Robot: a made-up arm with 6 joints.
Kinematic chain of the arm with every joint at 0, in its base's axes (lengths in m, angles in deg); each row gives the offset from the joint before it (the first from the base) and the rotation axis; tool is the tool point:
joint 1: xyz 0 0 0.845 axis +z
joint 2: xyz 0.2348 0 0 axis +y
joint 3: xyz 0 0 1.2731 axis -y
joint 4: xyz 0 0 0.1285 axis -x
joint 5: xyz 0.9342 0 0 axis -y
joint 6: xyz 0.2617 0 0 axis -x
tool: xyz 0 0 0
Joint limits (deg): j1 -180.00..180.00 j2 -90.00..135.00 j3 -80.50..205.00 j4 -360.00..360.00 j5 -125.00..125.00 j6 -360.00..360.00
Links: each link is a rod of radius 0.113 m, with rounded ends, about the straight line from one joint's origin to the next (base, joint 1, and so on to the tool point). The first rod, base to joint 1, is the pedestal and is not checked.
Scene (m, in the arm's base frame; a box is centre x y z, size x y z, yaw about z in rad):
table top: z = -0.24
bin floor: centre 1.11 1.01 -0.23 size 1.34 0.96 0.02 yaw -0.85
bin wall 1: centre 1.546 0.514 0 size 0.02 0.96 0.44 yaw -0.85
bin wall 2: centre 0.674 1.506 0 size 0.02 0.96 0.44 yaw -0.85
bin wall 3: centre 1.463 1.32 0 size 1.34 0.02 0.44 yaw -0.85
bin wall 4: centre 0.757 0.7 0 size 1.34 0.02 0.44 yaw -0.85
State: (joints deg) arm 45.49 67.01 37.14 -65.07 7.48 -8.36
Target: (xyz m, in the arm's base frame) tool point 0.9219 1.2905 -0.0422
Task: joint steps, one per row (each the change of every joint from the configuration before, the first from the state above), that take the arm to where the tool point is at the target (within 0.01 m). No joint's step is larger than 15 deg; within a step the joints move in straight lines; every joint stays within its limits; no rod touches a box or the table.
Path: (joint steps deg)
1: 1.78 -4.00 -13.16 -0.04 -1.59 0.00
2: 1.78 -3.99 -13.15 -0.03 -1.59 0.00
3: 1.78 -4.00 -13.16 -0.04 -1.59 0.00
4: 1.78 -3.99 -13.15 -0.04 -1.59 0.00
5: 1.78 -4.00 -13.16 -0.03 -1.59 0.00
6: 0.12 14.44 6.93 -0.02 0.82 0.00
7: 0.13 14.43 6.92 -0.01 0.82 0.00

